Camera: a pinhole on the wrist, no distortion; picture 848 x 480 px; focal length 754.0 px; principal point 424.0 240.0 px. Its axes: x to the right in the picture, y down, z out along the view. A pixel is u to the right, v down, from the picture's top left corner.
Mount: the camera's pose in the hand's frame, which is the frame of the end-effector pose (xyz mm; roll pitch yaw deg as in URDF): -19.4 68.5 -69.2 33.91 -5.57 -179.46
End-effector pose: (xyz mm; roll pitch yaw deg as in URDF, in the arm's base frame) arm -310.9 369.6 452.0 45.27 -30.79 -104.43
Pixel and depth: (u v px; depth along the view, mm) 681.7 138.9 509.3
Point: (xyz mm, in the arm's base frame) -159.6 747.4 819.6
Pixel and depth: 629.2 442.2 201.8
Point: -273.6 509.7 586.8
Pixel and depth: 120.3 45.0 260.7
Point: -182.1 385.7 728.4
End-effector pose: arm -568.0 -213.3 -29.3 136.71 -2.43 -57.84
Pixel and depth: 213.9 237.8 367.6
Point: -809.9 -494.1 1.4
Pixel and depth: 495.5 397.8 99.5
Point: -660.4 -245.1 24.4
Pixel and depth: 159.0 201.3 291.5
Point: -754.0 -449.7 31.2
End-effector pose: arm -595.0 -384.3 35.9 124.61 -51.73 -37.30
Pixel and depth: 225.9 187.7 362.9
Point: -826.4 -631.7 191.8
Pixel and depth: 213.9 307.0 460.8
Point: -821.2 -754.2 186.5
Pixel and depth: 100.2 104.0 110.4
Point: -705.0 -412.1 136.0
